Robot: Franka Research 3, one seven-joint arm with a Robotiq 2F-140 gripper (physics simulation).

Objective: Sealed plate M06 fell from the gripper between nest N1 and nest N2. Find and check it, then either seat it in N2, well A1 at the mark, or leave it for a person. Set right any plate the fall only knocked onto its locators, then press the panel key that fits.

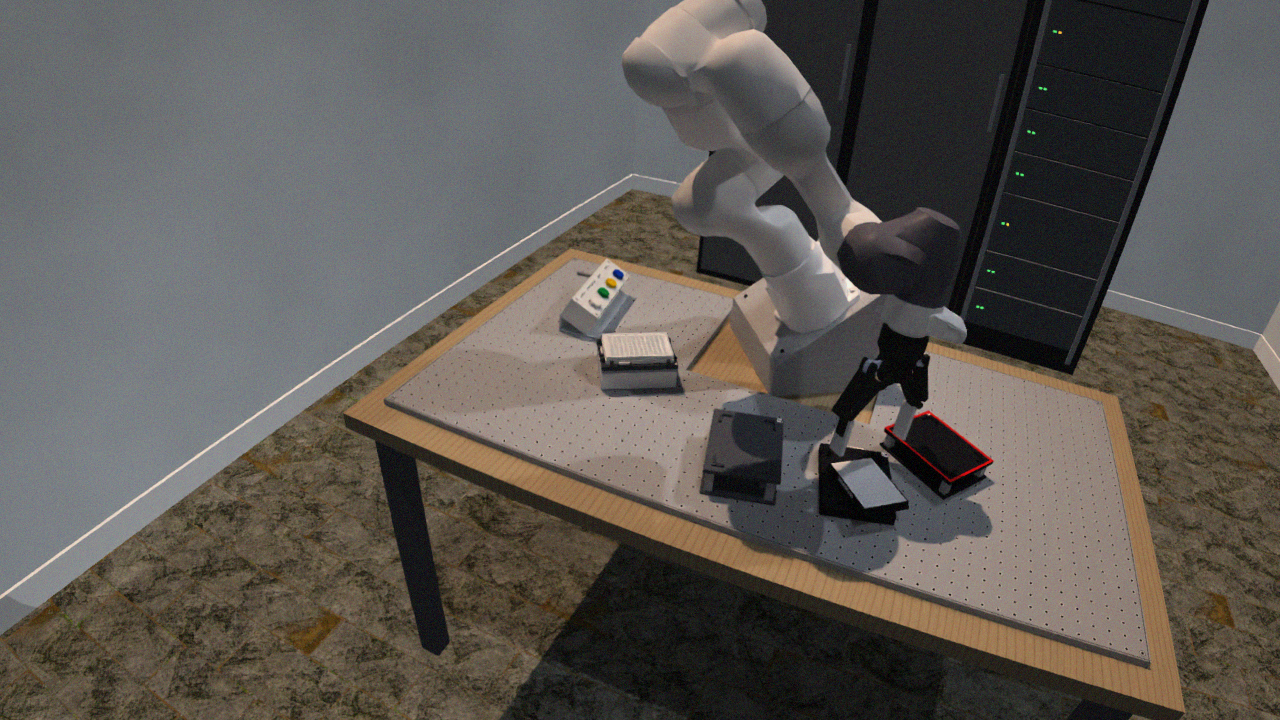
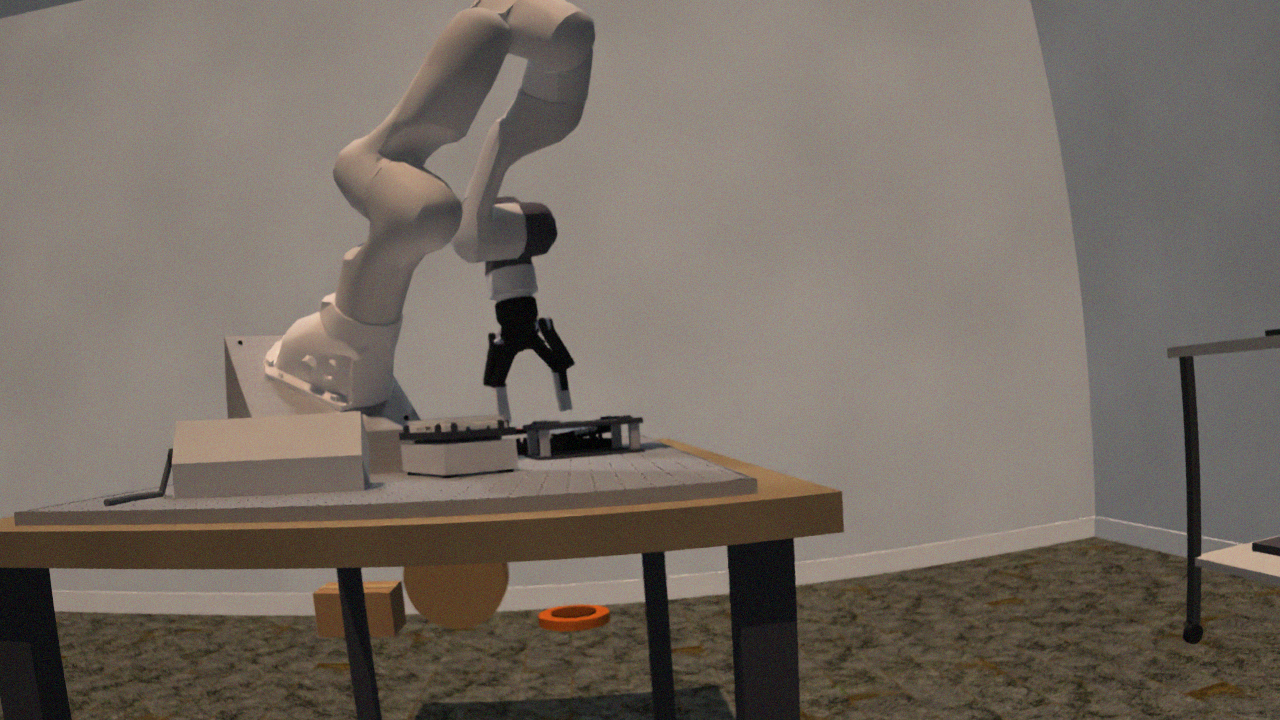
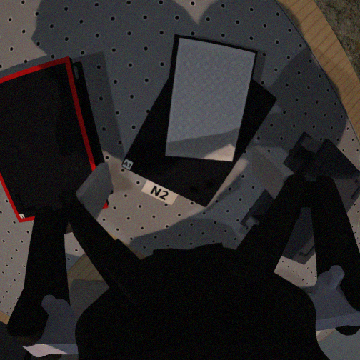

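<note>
A plate with a pale grey top lies turned askew on the black nest N2, one end past the nest's edge. No M06 label can be read. The A1 mark shows at a nest corner beside the N2 label. My gripper is open and empty, above the table near N2. A red-rimmed plate sits raised on one side of N2. A dark grey plate sits raised on the other side; I cannot read its nest label.
The key panel has green, yellow and blue keys, plus a pale one. A white block bears a pale plate near the panel. The raised plates stand close to the fingers. The arm's base is behind N2.
</note>
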